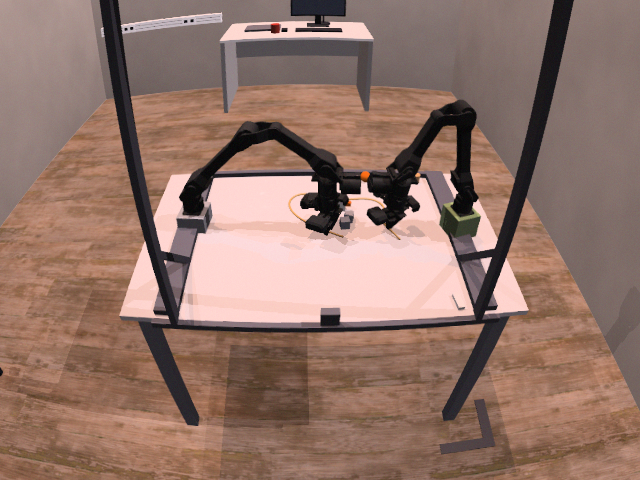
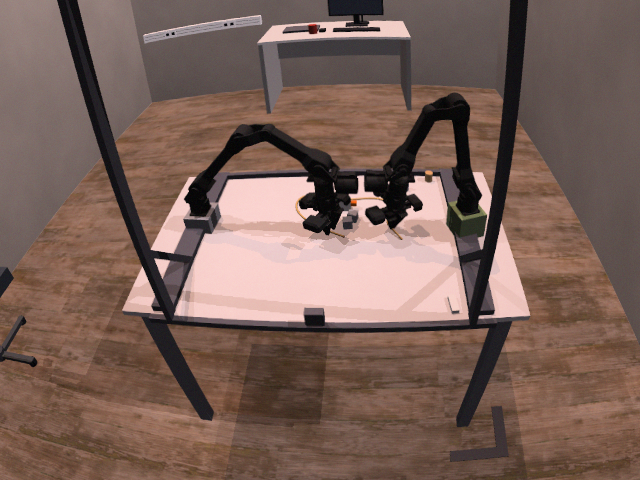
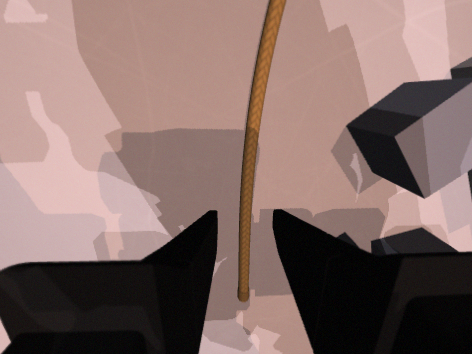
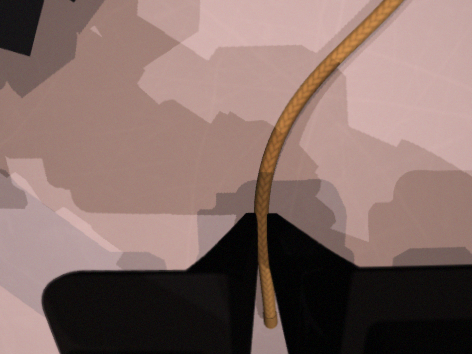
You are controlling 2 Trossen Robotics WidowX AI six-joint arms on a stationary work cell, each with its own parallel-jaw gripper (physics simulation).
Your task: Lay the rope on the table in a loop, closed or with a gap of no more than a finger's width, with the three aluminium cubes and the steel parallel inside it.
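Places are measured from the left arm's base along level axes (x right, y ahead, z up), in metres.
Where they show: left gripper, fingertip midpoint: (image 1: 328,232) (image 2: 330,232) (image 3: 245,218); right gripper, fingertip midpoint: (image 1: 388,228) (image 2: 391,228) (image 4: 261,223); left arm's base, origin of the base link: (image 1: 193,209) (image 2: 200,210); right arm's base, origin of the base link: (image 1: 462,210) (image 2: 467,208).
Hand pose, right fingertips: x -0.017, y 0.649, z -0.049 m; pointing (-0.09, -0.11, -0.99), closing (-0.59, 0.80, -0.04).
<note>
Each offset is from my right fingertips to the top centre of the thing.
The tan rope (image 1: 290,205) (image 2: 297,207) (image 3: 256,110) (image 4: 300,97) curves round the back of the cubes. Its two ends point to the front, well apart, leaving a wide gap. My left gripper (image 1: 326,230) (image 2: 328,230) (image 3: 245,218) is open, with the rope's left end between its parted fingers, touching neither. My right gripper (image 1: 390,225) (image 2: 392,225) (image 4: 261,223) is shut on the rope near its right end. Grey cubes {dz +0.019, dx -0.011, dy -0.145 m} (image 1: 344,222) (image 2: 347,222) (image 3: 385,155) stand between the grippers; the left arm partly hides this group. I cannot make out the steel parallel.
A small orange thing {dz +0.034, dx -0.105, dy -0.176 m} (image 1: 348,203) (image 2: 353,203) lies behind the cubes. A wooden cylinder {dz +0.024, dx -0.322, dy +0.128 m} (image 2: 428,176) stands at the back right. A small pale bar {dz +0.001, dx +0.311, dy +0.198 m} (image 1: 458,302) (image 2: 453,304) lies at the front right. Dark frame posts rise at both sides. The two wrists are close together.
</note>
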